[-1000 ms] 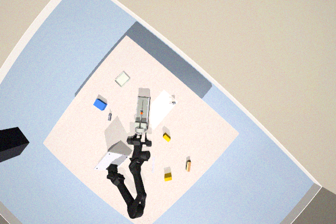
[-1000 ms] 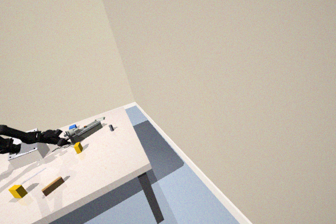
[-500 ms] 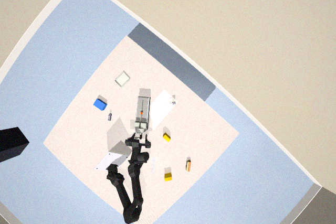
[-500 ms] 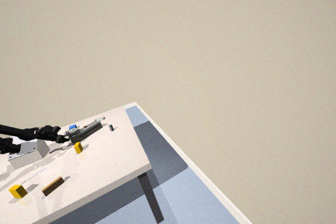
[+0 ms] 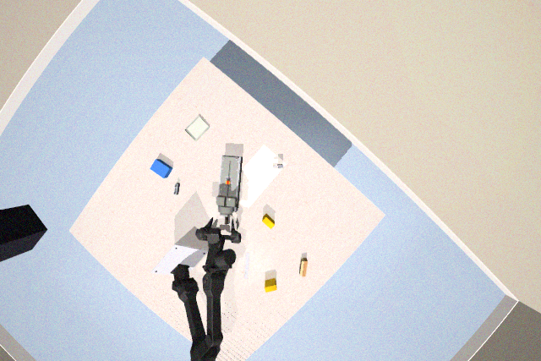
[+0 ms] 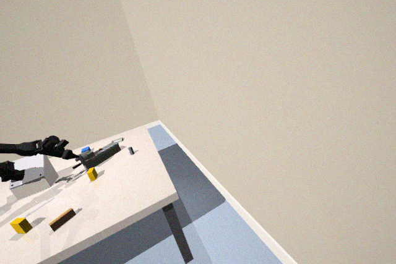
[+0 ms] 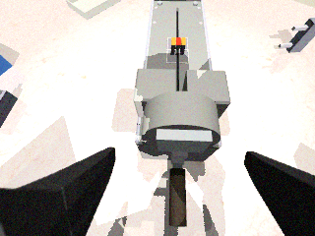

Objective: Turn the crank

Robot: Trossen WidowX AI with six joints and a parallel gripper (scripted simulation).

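Right now my gripper tip is 5 cm above the crank and 1 cm to the left of it. The rest, counted from my gripper tip: blue block: 40 cm to the left, 10 cm below, 10 cm behind; then dark brown crank handle: 6 cm below, 2 cm to the right, 2 cm behind; then red pointer: 12 cm ahead, 10 cm to the left, 4 cm below.
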